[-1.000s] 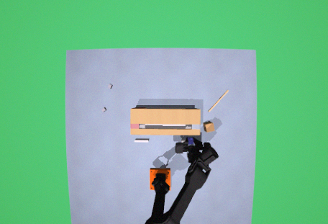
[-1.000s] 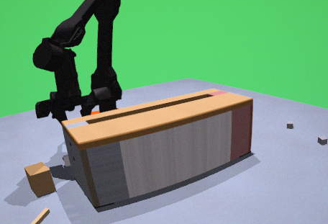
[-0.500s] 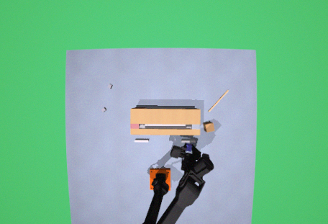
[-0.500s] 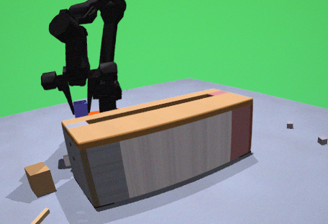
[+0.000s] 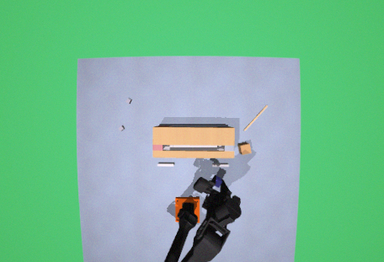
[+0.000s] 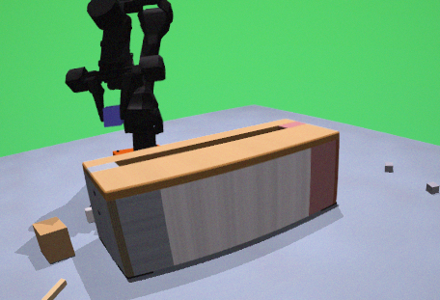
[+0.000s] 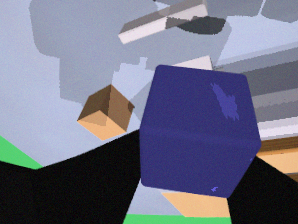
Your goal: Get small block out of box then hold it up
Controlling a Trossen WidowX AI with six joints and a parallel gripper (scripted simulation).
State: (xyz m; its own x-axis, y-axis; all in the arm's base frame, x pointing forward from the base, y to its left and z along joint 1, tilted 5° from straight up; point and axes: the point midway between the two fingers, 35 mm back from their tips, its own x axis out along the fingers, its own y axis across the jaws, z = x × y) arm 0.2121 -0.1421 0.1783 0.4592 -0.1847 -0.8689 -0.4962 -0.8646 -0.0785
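Right now the blue block is 20 mm behind my gripper tip and 10 mm to the left of it. Round my gripper tip: tan-topped box (110 mm ahead, 110 mm to the left, 110 mm below); then tan cube (100 mm ahead, 170 mm to the right, 140 mm below); then thin wooden stick (260 mm ahead, 240 mm to the right, 160 mm below).
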